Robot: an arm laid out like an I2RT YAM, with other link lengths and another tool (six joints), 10 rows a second.
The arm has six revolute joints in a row. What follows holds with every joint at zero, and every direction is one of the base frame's. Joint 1 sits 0.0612 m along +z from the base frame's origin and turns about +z. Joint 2 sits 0.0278 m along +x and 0.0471 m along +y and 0.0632 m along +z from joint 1 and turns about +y. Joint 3 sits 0.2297 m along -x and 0.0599 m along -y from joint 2 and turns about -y. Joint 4 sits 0.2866 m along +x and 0.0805 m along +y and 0.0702 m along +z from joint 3 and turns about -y. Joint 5 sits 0.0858 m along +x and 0.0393 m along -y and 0.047 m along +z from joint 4 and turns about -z. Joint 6 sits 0.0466 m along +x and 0.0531 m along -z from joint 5 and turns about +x. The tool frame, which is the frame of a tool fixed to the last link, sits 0.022 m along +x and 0.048 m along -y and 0.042 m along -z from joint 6; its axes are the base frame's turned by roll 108.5, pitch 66.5 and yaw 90 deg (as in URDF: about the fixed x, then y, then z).
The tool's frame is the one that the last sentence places.
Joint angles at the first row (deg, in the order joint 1, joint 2, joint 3, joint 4, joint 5, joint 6):
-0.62 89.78 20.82 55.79 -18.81 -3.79
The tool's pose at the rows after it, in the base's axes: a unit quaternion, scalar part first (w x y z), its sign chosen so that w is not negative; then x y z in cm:
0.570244 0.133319 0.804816 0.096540 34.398 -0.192 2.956
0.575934 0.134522 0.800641 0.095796 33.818 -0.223 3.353
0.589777 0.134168 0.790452 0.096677 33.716 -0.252 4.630
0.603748 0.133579 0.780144 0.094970 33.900 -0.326 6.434
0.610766 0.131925 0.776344 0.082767 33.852 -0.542 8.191
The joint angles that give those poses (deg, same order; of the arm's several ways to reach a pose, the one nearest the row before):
-0.62 89.08 19.94 55.96 -18.26 -3.73
-0.62 86.59 18.22 55.99 -17.98 -3.68
-0.62 82.72 17.23 55.07 -17.76 -3.66
-0.62 77.93 17.19 52.21 -17.34 -3.88
-0.62 72.47 17.41 46.92 -16.34 -5.06

